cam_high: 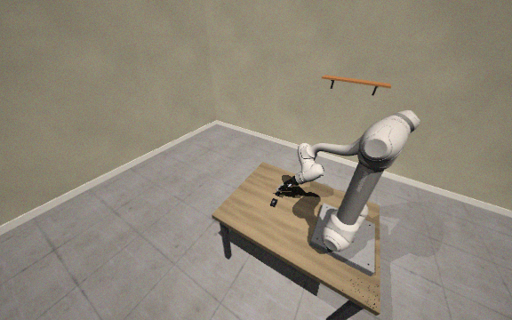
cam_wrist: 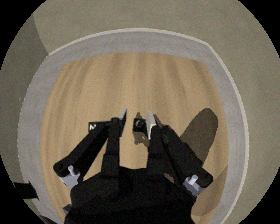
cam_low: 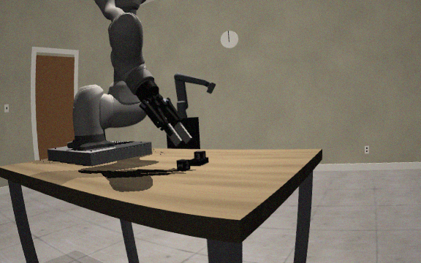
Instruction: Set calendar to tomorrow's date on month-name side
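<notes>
My gripper is now 90 mm above the dark cube and 20 mm short of it. Also, from my hand: dark calendar tray (100 mm to the left, 100 mm below, 20 mm behind).
</notes>
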